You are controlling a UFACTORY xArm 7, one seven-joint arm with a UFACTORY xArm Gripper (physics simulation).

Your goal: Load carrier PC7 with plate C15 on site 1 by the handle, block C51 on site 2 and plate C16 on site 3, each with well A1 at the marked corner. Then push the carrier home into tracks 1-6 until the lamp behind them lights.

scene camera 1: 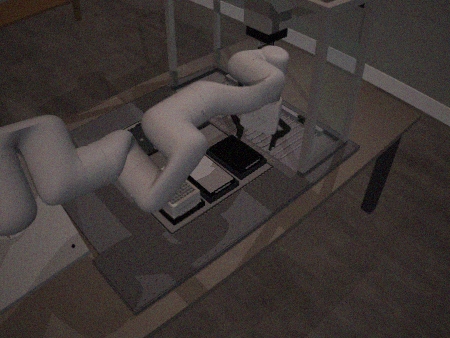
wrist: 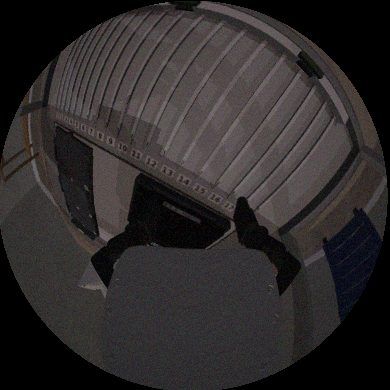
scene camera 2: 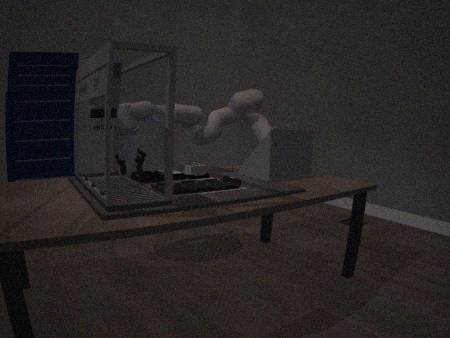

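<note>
My gripper is open and empty, fingers downward, low near the front edge of the numbered tracks. In the wrist view the left fingertip blends into a black plate, which lies in the holder nearest the tracks. A pale plate lies in the middle holder, and a light block with a grid of wells stands in the far holder. The dark carrier lies in front of the low-numbered tracks. The C labels and marked corners are not readable.
The ridged track deck stands inside a clear enclosure with upright posts. Small dark blocks sit along its rear rail. A blue cabinet stands beyond the table.
</note>
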